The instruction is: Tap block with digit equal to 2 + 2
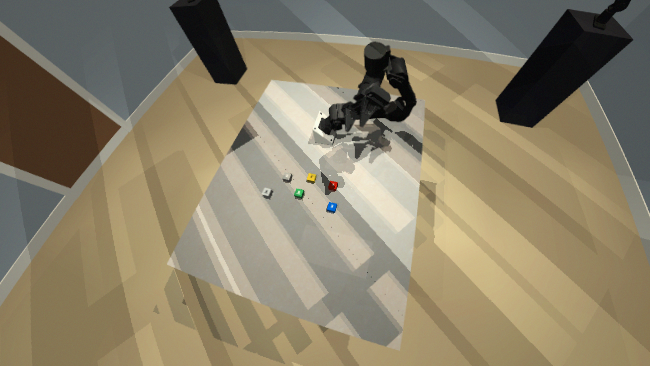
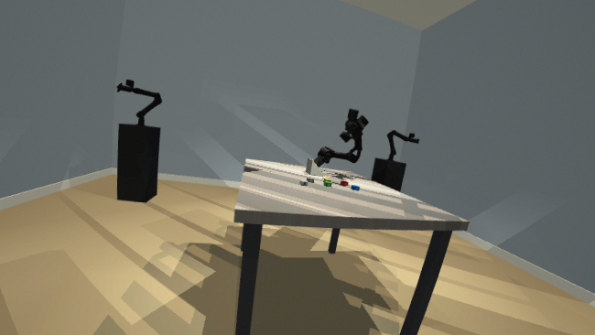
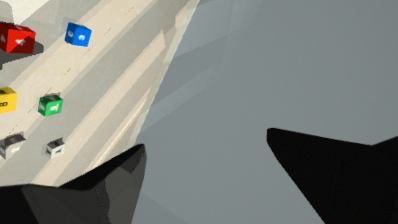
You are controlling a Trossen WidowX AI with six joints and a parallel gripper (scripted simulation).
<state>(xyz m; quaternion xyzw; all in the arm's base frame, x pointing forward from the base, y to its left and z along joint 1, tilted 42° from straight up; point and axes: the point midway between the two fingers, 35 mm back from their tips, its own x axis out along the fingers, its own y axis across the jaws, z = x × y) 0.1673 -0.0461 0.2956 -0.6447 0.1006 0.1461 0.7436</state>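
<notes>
My gripper tip is now 290 mm above the red block, 60 mm to the left of it and 60 mm short of it. Round my gripper tip: yellow block (290 mm below, 160 mm to the right, 50 mm ahead); green block (290 mm below, 190 mm to the right, 130 mm ahead); blue block (290 mm below, 150 mm ahead, 40 mm to the right).
</notes>
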